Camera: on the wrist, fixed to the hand. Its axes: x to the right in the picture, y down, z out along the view.
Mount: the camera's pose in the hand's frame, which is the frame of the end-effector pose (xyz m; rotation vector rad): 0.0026 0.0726 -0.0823 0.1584 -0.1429 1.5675
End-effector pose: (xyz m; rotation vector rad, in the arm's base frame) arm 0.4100 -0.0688 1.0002 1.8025 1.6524 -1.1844
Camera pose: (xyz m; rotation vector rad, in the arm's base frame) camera 0.5037 -0.0179 1.0263 2.1418 -0.2055 -0.5840
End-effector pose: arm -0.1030 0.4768 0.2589 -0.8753 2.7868 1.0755
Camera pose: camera -0.1286 0.4677 0.3653 -1.3065 -2.4377 -0.5940
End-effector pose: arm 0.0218 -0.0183 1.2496 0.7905 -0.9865 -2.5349
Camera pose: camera 0.0745 -0.1146 1.2487 -0.2111 -1.1387 -1.1330
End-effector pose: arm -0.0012 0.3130 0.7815 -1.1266 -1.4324 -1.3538
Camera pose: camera 0.0684 0.2318 0.8062 -1.6300 -0.3396 -0.0296
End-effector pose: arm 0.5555 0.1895 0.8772 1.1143 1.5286 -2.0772
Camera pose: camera 0.6342 0.2382 0.8181 1.4116 0.0895 -1.0497
